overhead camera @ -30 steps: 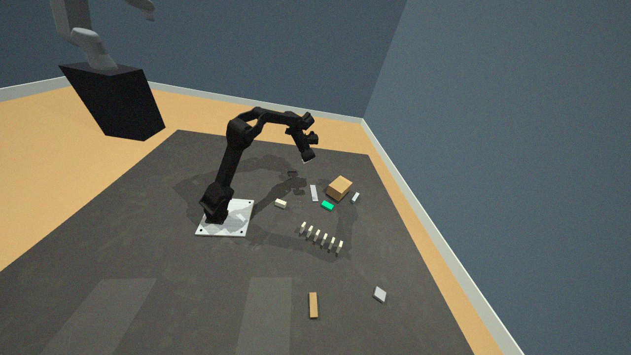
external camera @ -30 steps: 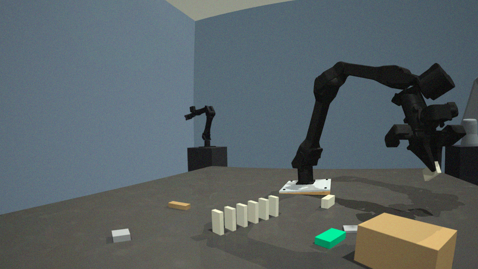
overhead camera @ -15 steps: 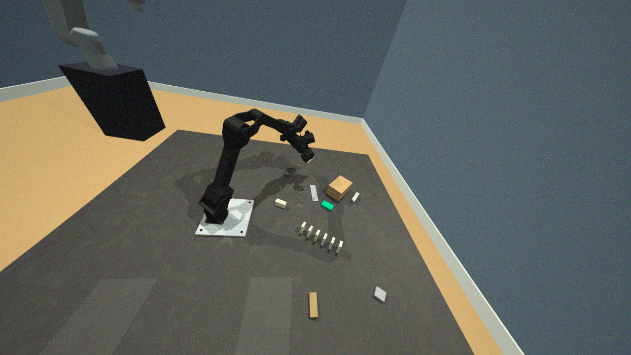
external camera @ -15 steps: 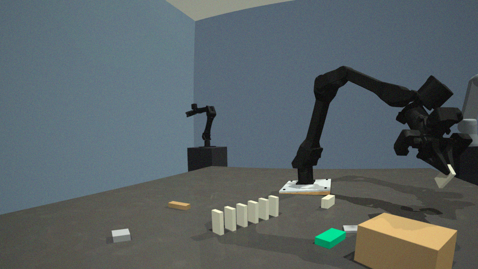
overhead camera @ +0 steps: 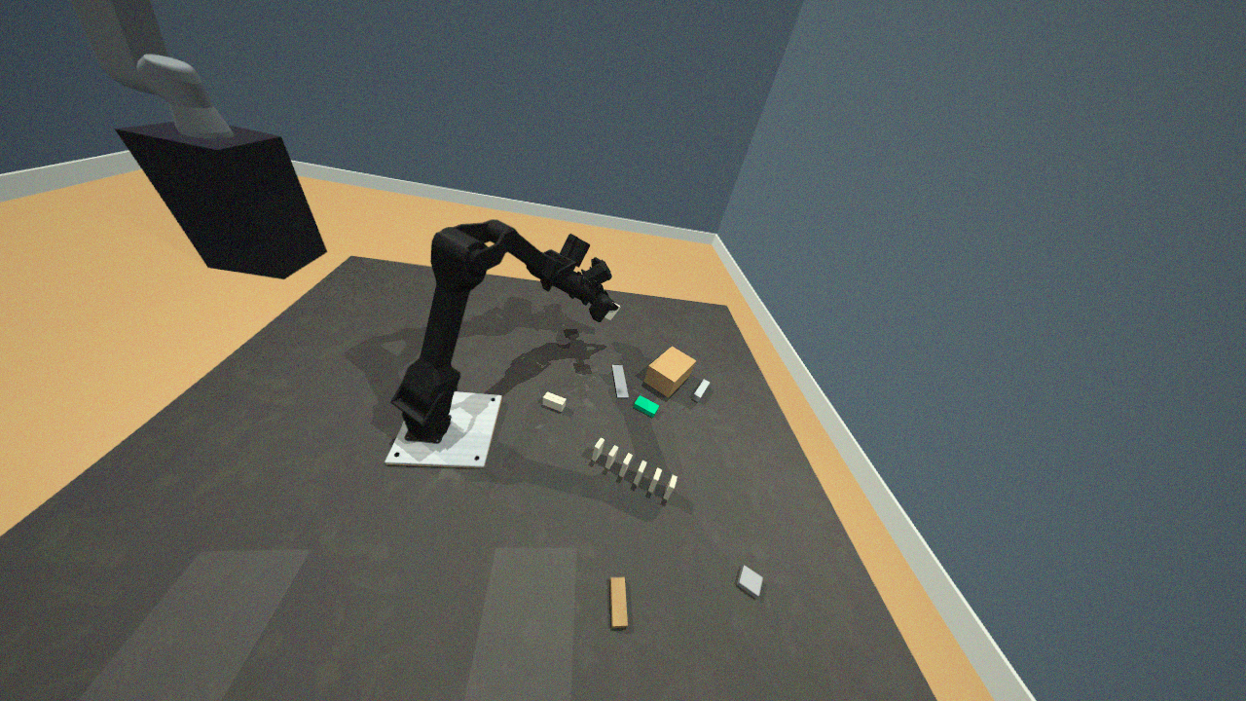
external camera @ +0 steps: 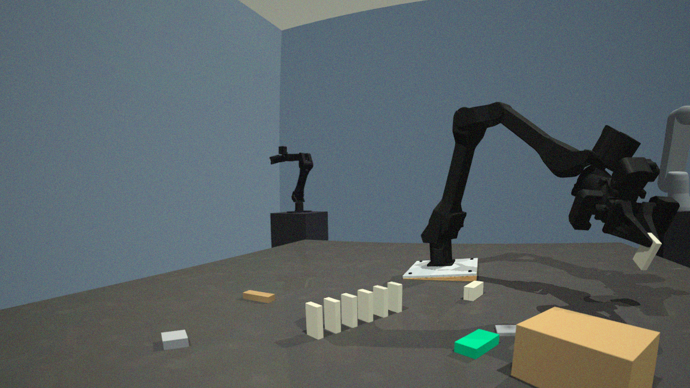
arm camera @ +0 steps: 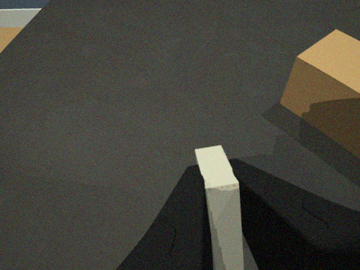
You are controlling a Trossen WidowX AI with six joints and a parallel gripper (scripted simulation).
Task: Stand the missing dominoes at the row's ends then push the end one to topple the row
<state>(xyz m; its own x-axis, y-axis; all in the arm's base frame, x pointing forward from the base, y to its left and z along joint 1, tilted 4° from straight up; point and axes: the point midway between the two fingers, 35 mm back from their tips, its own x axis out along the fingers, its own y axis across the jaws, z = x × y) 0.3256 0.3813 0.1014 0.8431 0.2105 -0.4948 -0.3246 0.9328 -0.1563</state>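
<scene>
Now: the flat grey strip 170 mm to the right of my gripper tip, 120 mm below it and 30 mm ahead of it. The rest, counted from my gripper tip: green block: 250 mm to the right, 110 mm below, 100 mm ahead; then tan box: 170 mm ahead, 130 mm to the right, 90 mm below; then tan bar: 650 mm to the right, 110 mm below, 30 mm ahead.
</scene>
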